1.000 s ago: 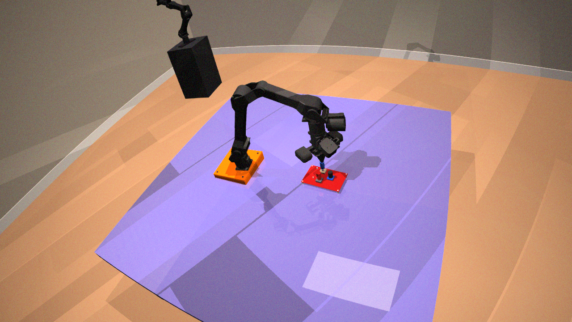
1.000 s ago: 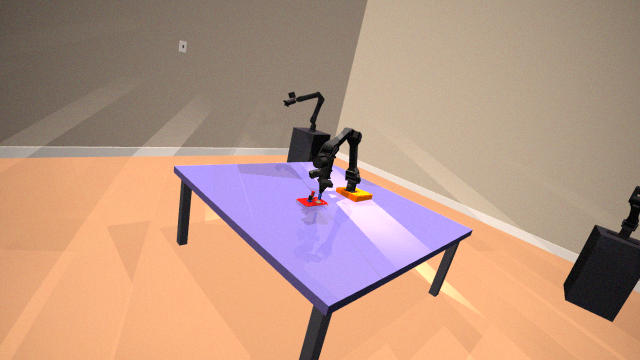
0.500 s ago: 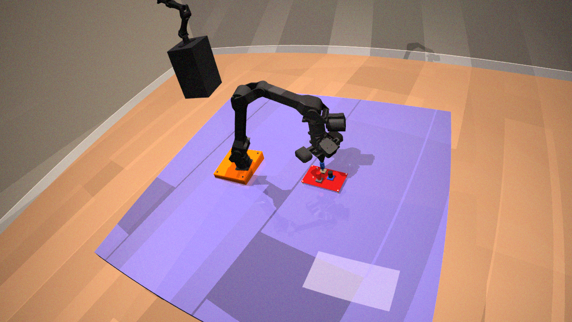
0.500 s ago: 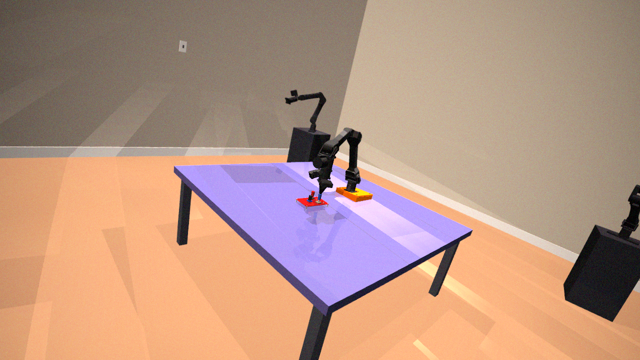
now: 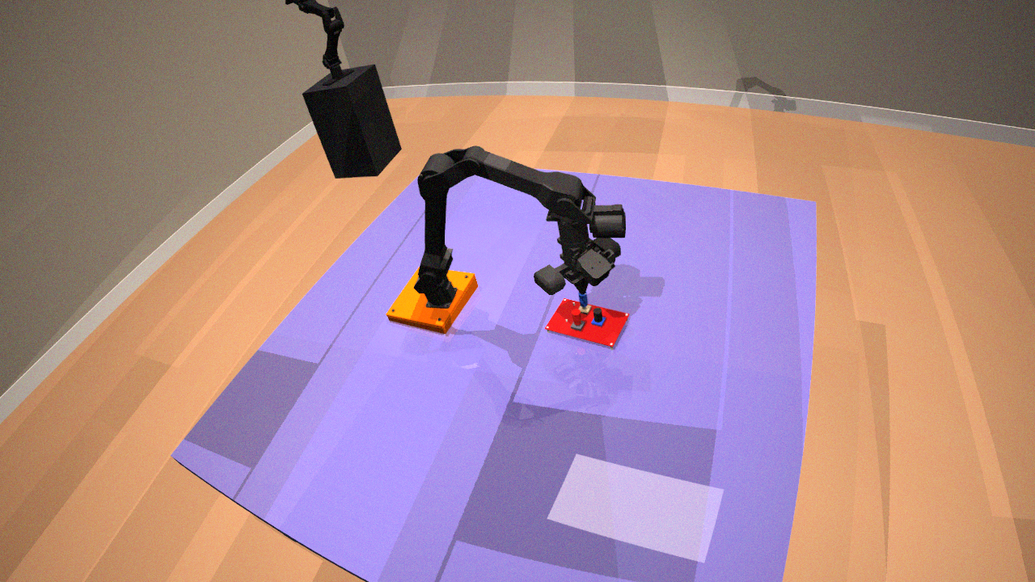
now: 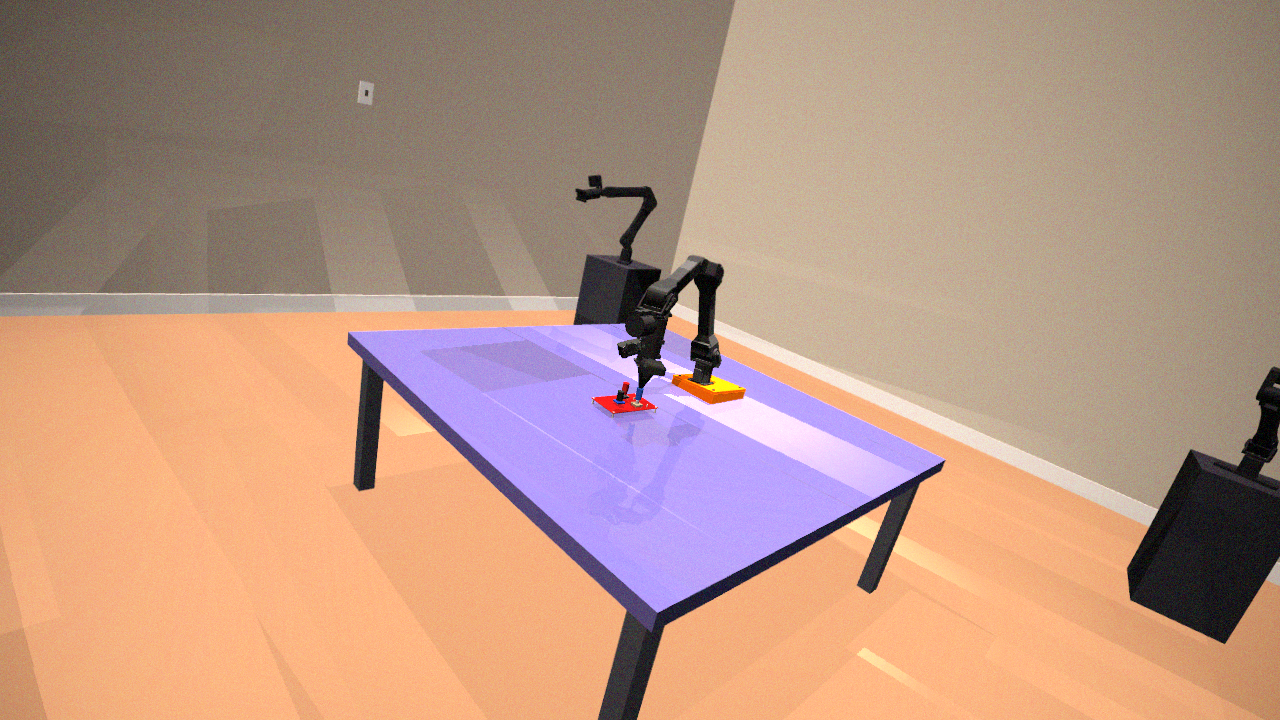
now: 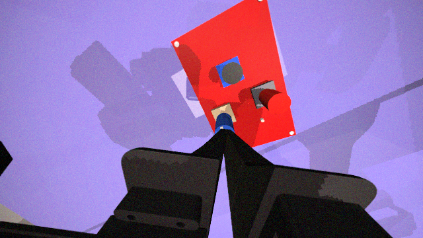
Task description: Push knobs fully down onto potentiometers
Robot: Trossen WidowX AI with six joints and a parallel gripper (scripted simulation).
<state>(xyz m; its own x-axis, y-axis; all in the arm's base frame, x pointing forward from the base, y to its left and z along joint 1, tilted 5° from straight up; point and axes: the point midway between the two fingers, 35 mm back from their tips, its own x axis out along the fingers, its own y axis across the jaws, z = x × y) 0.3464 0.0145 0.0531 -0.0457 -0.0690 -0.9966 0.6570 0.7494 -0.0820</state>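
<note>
Right now the potentiometer with blue knob is 30 mm below my gripper tip. Also, from my gripper tip: grey potentiometer: 50 mm to the right, 30 mm below.
</note>
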